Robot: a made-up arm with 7 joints. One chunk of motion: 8 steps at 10 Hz.
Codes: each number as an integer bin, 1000 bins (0 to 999) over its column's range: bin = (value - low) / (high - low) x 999, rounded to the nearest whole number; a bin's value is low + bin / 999 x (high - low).
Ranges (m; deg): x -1.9..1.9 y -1.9..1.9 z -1.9..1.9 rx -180..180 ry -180..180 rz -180..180
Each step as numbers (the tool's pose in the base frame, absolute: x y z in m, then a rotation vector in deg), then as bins.
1 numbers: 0.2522 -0.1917 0.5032 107.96 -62.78 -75.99
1 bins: 566 449 632 799 325 289
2 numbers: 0.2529 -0.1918 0.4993 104.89 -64.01 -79.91
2 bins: 566 449 631 791 322 278
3 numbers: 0.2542 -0.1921 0.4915 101.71 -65.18 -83.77
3 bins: 566 449 629 782 319 267
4 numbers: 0.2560 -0.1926 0.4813 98.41 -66.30 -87.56
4 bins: 567 449 626 773 316 257
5 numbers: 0.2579 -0.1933 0.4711 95.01 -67.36 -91.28
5 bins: 567 449 623 763 313 246
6 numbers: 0.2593 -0.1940 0.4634 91.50 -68.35 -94.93
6 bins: 568 448 621 753 310 236
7 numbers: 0.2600 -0.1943 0.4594 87.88 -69.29 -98.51
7 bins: 568 448 620 743 307 226
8 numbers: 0.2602 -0.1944 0.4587 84.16 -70.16 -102.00
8 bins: 568 448 620 733 305 216
